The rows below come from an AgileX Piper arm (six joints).
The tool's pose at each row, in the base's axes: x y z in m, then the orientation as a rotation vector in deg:
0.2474, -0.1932, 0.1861, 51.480, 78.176, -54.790
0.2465, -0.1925, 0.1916, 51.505, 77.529, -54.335
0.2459, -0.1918, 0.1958, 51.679, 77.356, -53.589
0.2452, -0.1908, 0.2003, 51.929, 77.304, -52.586
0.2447, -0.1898, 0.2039, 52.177, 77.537, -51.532
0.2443, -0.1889, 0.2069, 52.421, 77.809, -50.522
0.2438, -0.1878, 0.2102, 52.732, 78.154, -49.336
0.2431, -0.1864, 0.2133, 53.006, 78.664, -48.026
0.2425, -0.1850, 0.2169, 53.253, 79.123, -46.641
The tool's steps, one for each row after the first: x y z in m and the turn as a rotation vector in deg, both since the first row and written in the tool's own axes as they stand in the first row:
-0.0055, -0.0007, -0.0009, -0.150, -0.411, 0.627
-0.0097, -0.0012, -0.0017, -0.474, -0.338, 1.251
-0.0142, -0.0016, -0.0028, -0.933, -0.091, 2.004
-0.0178, -0.0018, -0.0038, -1.474, 0.384, 2.640
-0.0208, -0.0019, -0.0047, -1.996, 0.884, 3.224
-0.0242, -0.0021, -0.0059, -2.595, 1.510, 3.903
-0.0273, -0.0023, -0.0074, -3.320, 2.269, 4.556
-0.0309, -0.0024, -0.0088, -4.095, 2.996, 5.268

